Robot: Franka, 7 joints.
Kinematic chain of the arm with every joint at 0, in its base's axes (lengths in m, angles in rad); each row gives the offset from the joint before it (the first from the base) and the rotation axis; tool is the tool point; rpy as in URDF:
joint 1: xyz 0 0 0.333 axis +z
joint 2: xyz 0 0 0 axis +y
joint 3: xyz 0 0 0.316 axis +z
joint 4: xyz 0.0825 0 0 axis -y
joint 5: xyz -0.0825 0 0.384 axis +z
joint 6: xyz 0 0 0 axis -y
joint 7: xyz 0.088 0 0 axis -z
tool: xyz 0 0 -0.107 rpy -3.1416 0 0
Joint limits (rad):
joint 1: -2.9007..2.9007
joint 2: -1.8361..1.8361
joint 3: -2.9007..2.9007
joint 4: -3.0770..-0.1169
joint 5: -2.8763..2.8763
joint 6: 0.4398..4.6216
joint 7: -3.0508..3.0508
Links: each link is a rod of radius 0.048 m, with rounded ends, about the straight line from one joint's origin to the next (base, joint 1, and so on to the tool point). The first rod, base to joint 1, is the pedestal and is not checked.
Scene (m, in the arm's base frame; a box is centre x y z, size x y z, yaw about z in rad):
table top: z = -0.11
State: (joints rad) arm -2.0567 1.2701 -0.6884 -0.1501 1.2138 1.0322 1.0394
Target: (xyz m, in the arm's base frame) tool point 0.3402 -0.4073 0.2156
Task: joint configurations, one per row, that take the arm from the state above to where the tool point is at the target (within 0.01 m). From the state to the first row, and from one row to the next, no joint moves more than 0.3 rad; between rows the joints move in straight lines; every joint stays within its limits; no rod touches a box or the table.
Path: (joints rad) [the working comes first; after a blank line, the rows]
Joints at the target: -1.1270 0.9488 0.0931 -1.4714 0.8624 0.4398 1.0394
Straight joint move there: clear.

1: -1.8708 1.2058 -0.5321 -0.4144 1.1435 0.9137 1.0394
2: -1.6848 1.1416 -0.3758 -0.6786 1.0732 0.7952 1.0394
3: -1.4989 1.0773 -0.2195 -0.9429 1.0029 0.6768 1.0394
4: -1.3129 1.0131 -0.0632 -1.2071 0.9326 0.5583 1.0394
5: -1.1270 0.9488 0.0931 -1.4714 0.8624 0.4398 1.0394

